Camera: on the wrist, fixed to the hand. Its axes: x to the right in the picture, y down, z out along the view.
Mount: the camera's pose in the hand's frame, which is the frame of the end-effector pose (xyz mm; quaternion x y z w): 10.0 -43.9 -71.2 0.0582 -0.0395 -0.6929 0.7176
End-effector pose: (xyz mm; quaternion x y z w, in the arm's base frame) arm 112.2 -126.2 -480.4 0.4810 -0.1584 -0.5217 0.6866
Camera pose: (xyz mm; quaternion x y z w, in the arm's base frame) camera 142.7 -99.3 -554.2 0.4743 0.1621 -0.8599 0.0970
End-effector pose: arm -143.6 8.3 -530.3 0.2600 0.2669 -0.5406 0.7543
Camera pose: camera -191.4 37.7 -593.1 0.0242 0.3104 -0.9364 0.1621
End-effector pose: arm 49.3 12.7 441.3 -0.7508 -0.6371 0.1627 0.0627
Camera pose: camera 32.6 38.4 519.8 -0.0873 -0.9704 0.1400 0.1763
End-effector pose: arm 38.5 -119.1 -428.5 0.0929 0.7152 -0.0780 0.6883
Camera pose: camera -41.5 -144.4 -436.3 -0.3919 0.5459 -0.5782 0.4627
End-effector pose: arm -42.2 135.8 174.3 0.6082 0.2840 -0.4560 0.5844
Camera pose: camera -60.7 209.8 138.6 0.2557 0.5756 -0.7727 0.0792
